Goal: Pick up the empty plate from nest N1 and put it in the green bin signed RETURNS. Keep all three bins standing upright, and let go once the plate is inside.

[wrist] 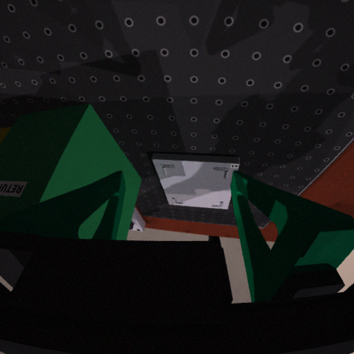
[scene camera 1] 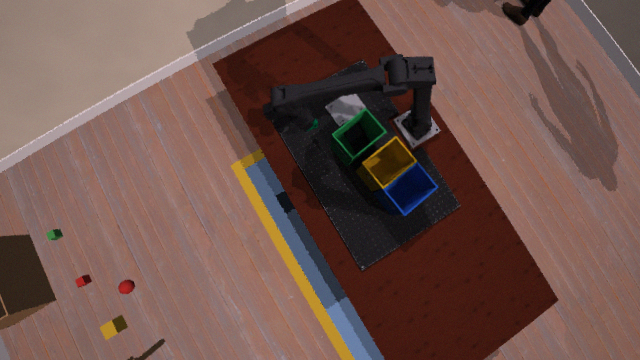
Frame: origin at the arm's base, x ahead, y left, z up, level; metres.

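Seen in the pictures: gripper, fingertip midpoint: (scene camera 1: 312,120); arm's base at its link origin: (scene camera 1: 415,126).
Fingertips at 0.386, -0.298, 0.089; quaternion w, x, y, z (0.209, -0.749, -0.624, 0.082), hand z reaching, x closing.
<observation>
Pixels of each thing's middle, then the offset from my fingertips to it, as dx, dy, dz. Level surfaces: height alone.
- green bin at the middle of its body: (scene camera 1: 355,139) -0.092, +0.180, -0.012
- yellow bin at the middle of its body: (scene camera 1: 383,166) -0.108, +0.342, -0.012
- blue bin at the middle of its body: (scene camera 1: 402,190) -0.104, +0.472, -0.012
- black board at its surface level: dz -0.102
- reddish-brown table at its surface level: dz -0.115
A light grey, square holder (scene camera 1: 345,108) (wrist: 197,184) with small brackets near its corners lies flat on the black perforated board, beside the green bin. No N1 marking is readable, and no separate plate can be made out on the holder. The green bin (scene camera 1: 350,149) (wrist: 97,150) stands upright; part of its RETURNS sign shows at the left of the wrist view. My gripper (scene camera 1: 306,125) (wrist: 177,178) is open and empty, with green fingers pointing down. It hangs above the board, on the side away from my base. In the wrist view the holder appears between and beyond the fingertips.
The yellow bin (scene camera 1: 389,162) (wrist: 3,134) and the blue bin (scene camera 1: 411,190) stand upright in a row beside the green one. My arm's base plate (scene camera 1: 404,129) (wrist: 139,221) is behind the bins. The black board (scene camera 1: 372,240) (wrist: 200,120) lies on the reddish-brown table (scene camera 1: 465,255).
</observation>
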